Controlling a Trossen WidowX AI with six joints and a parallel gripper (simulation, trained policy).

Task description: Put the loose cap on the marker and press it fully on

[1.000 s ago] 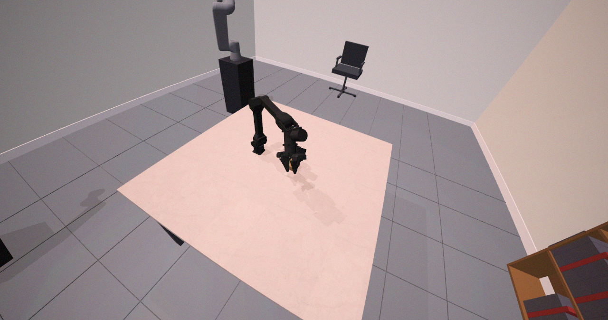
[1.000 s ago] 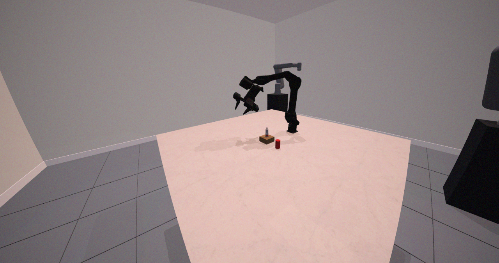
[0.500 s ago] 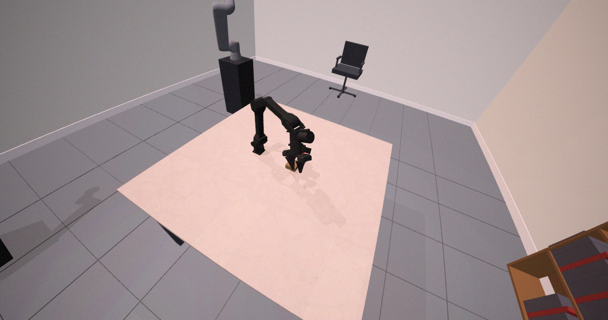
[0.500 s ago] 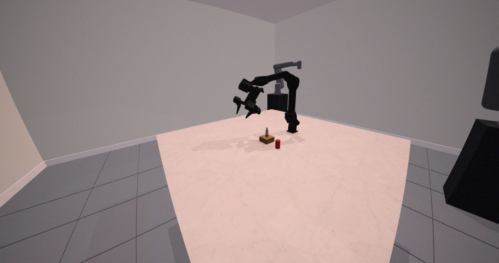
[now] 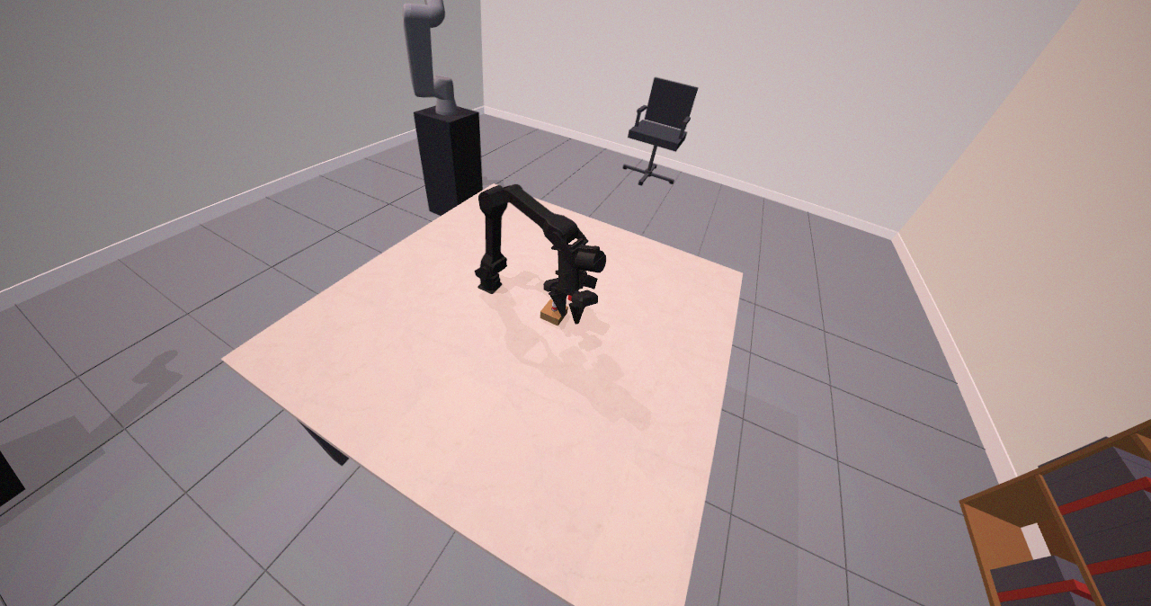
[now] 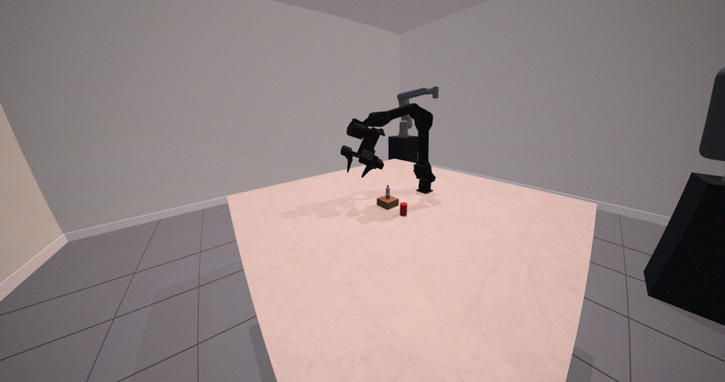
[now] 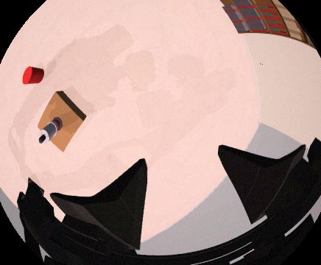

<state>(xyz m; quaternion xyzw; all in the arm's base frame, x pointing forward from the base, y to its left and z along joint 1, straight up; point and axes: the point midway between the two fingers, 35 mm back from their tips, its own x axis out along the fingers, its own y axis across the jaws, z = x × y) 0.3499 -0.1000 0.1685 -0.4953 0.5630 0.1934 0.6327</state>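
My gripper tip is now 80 mm past the red cap, 210 mm to the right of it and 110 mm above it. From my gripper tip the other things lie so: brown holder block 100 mm behind, 110 mm to the left, 120 mm below.
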